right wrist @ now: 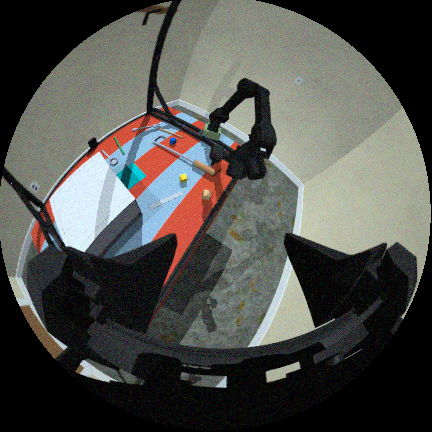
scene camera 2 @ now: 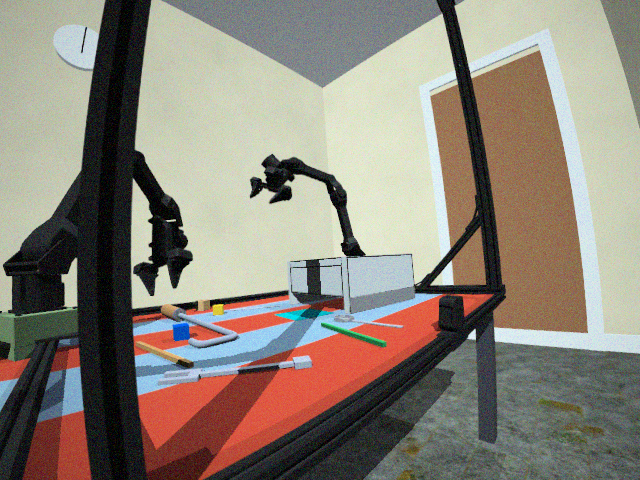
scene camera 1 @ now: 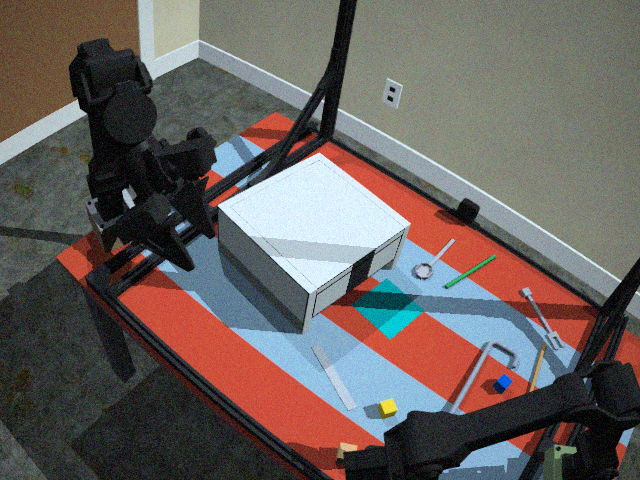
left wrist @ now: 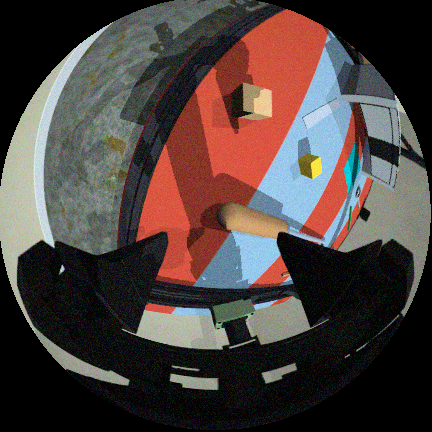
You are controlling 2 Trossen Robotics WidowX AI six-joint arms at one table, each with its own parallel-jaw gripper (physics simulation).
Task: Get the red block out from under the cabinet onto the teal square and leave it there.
Scene:
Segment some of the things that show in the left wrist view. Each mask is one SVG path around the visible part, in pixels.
My left gripper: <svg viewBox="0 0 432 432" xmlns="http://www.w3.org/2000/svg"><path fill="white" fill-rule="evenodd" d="M16 271L17 288L31 323L40 333L78 359L103 370L111 370L129 379L128 385L117 384L65 369L72 377L102 399L127 412L167 425L203 430L238 429L277 421L310 408L340 390L372 362L402 321L398 313L405 306L414 278L412 252L393 238L382 244L382 239L377 239L351 251L342 252L284 231L279 231L276 238L278 250L295 286L309 326L312 328L281 340L255 346L229 349L201 349L165 344L132 334L137 332L145 304L168 245L166 231L160 231L128 245L98 255L61 241L54 241L53 247L41 239L17 257ZM170 373L192 377L217 378L218 389L182 387L182 383L169 381ZM295 362L296 370L282 374L281 379L261 384L259 373Z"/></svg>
A wooden-handled tool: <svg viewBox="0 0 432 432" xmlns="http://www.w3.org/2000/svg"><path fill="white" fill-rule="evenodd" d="M216 212L216 219L219 225L225 229L274 239L277 238L279 231L284 231L306 240L319 242L323 246L325 244L323 239L290 229L286 220L233 201L224 202L218 207Z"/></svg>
A tan cube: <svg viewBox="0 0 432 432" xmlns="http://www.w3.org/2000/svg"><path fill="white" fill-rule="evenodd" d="M231 92L231 116L253 120L272 117L271 90L242 82Z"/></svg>

